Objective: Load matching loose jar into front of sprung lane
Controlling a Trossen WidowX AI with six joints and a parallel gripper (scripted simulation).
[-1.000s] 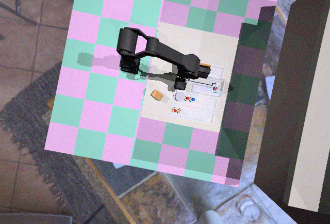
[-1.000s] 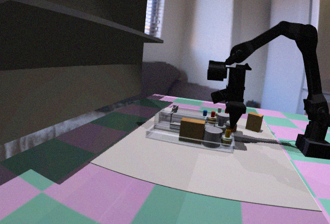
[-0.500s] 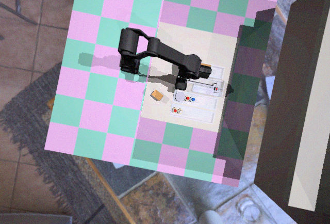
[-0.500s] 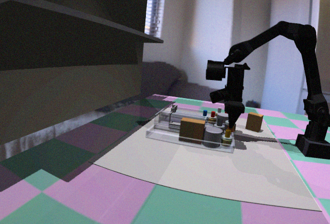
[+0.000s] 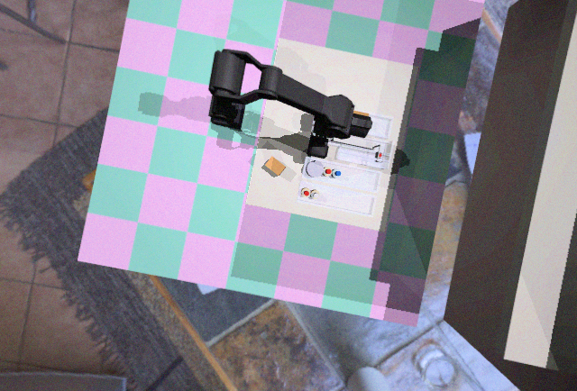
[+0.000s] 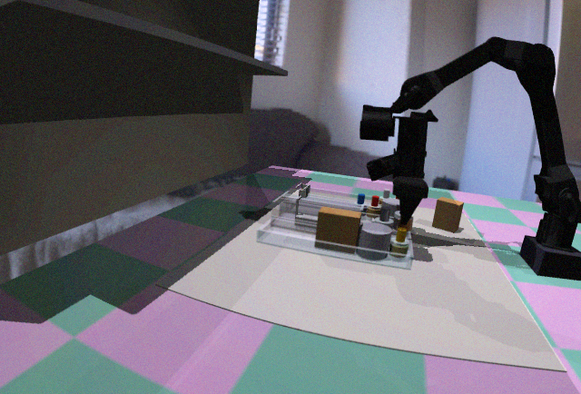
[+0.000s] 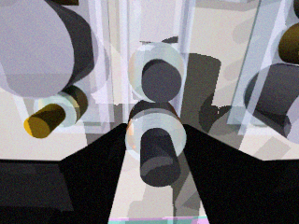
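Now: the clear sprung lane 160 mm ahead of my gripper tip and 30 mm below it. Also, from my gripper tip: pusher plate: 150 mm ahead.
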